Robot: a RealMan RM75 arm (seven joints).
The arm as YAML. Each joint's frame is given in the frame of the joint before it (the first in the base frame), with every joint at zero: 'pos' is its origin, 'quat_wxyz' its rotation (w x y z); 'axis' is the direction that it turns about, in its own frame. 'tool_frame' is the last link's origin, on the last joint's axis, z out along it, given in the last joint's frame.
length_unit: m
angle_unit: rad
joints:
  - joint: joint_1
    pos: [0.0, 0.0, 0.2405]
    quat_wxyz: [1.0, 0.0, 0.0, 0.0]
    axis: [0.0, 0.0, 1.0]
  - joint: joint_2
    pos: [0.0, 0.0, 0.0]
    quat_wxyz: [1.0, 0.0, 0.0, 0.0]
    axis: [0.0, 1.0, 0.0]
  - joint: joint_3
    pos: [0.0, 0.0, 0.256]
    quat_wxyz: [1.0, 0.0, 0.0, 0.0]
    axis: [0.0, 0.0, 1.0]
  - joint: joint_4
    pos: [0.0, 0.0, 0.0]
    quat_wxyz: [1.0, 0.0, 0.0, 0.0]
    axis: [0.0, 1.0, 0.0]
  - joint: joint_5
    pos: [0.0, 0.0, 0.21]
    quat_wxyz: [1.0, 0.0, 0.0, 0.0]
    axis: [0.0, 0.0, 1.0]
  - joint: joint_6
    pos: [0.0, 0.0, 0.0]
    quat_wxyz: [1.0, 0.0, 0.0, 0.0]
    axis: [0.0, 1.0, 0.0]
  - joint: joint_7
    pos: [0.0, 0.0, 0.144]
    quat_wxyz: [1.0, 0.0, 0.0, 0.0]
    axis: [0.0, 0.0, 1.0]
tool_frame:
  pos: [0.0, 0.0, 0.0]
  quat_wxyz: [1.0, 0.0, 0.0, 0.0]
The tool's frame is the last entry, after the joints.
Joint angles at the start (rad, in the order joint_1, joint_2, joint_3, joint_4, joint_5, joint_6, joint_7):
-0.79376, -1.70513, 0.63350, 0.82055, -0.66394, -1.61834, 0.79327
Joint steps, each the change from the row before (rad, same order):
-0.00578, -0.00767, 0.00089, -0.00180, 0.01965, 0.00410, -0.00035
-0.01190, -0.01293, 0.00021, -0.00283, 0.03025, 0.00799, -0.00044
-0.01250, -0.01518, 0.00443, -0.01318, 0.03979, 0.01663, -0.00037
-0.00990, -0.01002, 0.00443, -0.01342, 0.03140, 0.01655, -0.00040
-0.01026, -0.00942, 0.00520, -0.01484, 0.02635, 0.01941, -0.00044
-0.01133, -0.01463, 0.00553, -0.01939, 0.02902, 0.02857, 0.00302
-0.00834, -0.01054, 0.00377, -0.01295, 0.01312, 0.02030, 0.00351
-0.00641, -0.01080, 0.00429, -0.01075, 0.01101, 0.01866, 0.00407
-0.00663, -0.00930, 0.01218, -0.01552, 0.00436, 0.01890, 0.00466
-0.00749, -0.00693, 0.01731, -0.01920, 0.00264, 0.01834, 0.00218
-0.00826, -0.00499, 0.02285, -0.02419, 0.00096, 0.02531, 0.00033
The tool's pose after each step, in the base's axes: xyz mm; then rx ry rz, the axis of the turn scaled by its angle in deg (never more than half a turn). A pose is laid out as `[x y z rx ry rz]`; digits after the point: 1 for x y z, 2 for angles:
[-251.4 418.2 178.0 -132.16 -77.14 -2.68]
[-250.6 420.1 172.2 -132.20 -77.08 -1.04]
[-252.1 421.9 163.6 -132.06 -77.37 1.45]
[-253.8 423.5 157.4 -131.79 -77.50 3.50]
[-254.8 425.6 151.2 -131.56 -77.45 5.21]
[-256.1 428.1 142.2 -131.42 -77.12 7.02]
[-255.7 430.2 135.7 -131.56 -76.65 7.78]
[-255.4 431.8 129.3 -131.77 -76.16 8.48]
[-254.8 433.2 121.8 -132.34 -75.59 9.32]
[-254.1 434.4 114.3 -132.96 -75.12 10.43]
[-253.8 436.2 106.7 -133.37 -74.54 11.72]

